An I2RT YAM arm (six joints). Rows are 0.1 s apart.
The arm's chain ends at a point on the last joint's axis. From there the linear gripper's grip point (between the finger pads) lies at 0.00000 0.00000 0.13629 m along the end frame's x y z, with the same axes.
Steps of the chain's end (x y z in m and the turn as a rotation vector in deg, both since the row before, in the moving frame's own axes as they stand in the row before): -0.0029, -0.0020, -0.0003, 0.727, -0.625, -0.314; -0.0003, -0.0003, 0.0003, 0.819, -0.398, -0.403; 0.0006, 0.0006, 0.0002, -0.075, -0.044, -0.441; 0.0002, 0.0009, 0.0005, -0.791, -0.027, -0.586; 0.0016, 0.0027, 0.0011, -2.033, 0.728, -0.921; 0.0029, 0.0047, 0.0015, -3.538, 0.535, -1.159; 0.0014, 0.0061, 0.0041, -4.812, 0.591, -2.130; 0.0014, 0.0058, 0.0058, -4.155, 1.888, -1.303; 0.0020, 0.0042, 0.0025, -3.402, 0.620, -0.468
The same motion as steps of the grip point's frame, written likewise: -0.0044, -0.0037, -0.0003, 0.727, -0.625, -0.314; -0.0013, -0.0022, 0.0003, 0.819, -0.398, -0.403; 0.0005, 0.0008, 0.0002, -0.075, -0.044, -0.441; 0.0001, 0.0028, 0.0005, -0.791, -0.027, -0.586; 0.0034, 0.0075, 0.0010, -2.033, 0.728, -0.921; 0.0043, 0.0131, 0.0012, -3.538, 0.535, -1.159; 0.0030, 0.0175, 0.0036, -4.812, 0.591, -2.130; 0.0060, 0.0156, 0.0054, -4.155, 1.888, -1.303; 0.0035, 0.0123, 0.0023, -3.402, 0.620, -0.468
